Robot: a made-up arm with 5 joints. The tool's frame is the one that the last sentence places.
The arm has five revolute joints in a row. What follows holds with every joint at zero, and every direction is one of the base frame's. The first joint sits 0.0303 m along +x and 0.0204 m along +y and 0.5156 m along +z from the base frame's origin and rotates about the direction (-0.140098, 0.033, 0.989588). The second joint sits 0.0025 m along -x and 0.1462 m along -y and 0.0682 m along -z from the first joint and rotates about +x. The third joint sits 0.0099 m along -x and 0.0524 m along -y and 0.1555 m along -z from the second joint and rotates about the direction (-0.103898, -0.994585, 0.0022). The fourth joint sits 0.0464 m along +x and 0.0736 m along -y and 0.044 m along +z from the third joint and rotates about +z. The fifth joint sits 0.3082 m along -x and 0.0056 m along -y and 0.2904 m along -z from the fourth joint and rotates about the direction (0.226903, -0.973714, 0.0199). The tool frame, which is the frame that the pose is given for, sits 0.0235 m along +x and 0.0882 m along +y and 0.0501 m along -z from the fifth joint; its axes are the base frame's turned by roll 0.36, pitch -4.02 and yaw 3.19 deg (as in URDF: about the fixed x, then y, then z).
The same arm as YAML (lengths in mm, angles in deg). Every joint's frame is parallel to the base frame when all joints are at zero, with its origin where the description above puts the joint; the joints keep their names.
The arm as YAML. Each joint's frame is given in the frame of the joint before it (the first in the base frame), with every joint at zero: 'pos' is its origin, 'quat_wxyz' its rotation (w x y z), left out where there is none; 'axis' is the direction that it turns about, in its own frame. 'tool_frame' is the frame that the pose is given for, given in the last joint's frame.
length_unit: mm
angle_unit: deg
joints:
  - joint: joint 1
    pos: [30.3, 20.4, 515.6]
    axis: [-0.140098, 0.033, 0.989588]
  - joint: joint 2
    pos: [-2.5, -146.2, -68.2]
    axis: "+x"
  - joint: joint 3
    pos: [-9.9, -52.4, -155.5]
    axis: [-0.103898, -0.994585, 0.0022]
  - joint: joint 4
    pos: [46.4, -73.6, 44.0]
    axis: "+z"
  - joint: joint 5
    pos: [-308.2, -5.6, -290.4]
    axis: [0.226903, -0.973714, 0.0199]
tool_frame:
  pos: [23.5, 88.2, -50.1]
  quat_wxyz: [0.99899, 0.004115, -0.034973, 0.027927]

